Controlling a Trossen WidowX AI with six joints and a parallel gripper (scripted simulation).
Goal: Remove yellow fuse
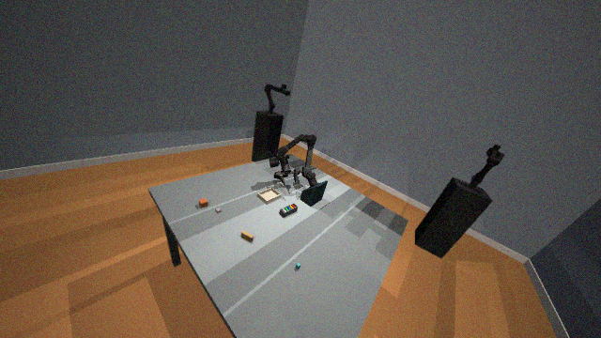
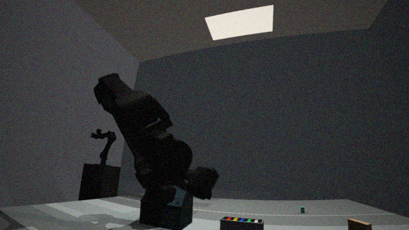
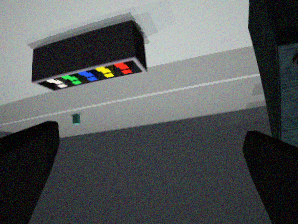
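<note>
My gripper tip is 10 cm to the right of the yellow fuse, 10 cm short of it and 10 cm above it. From my gripper tip the other things lie so: tan tray (12 cm below, 10 cm to the right, 9 cm ahead); red fuse (10 cm to the left, 10 cm below, 8 cm ahead); blue fuse (11 cm ahead, 10 cm below, 9 cm to the left).
</note>
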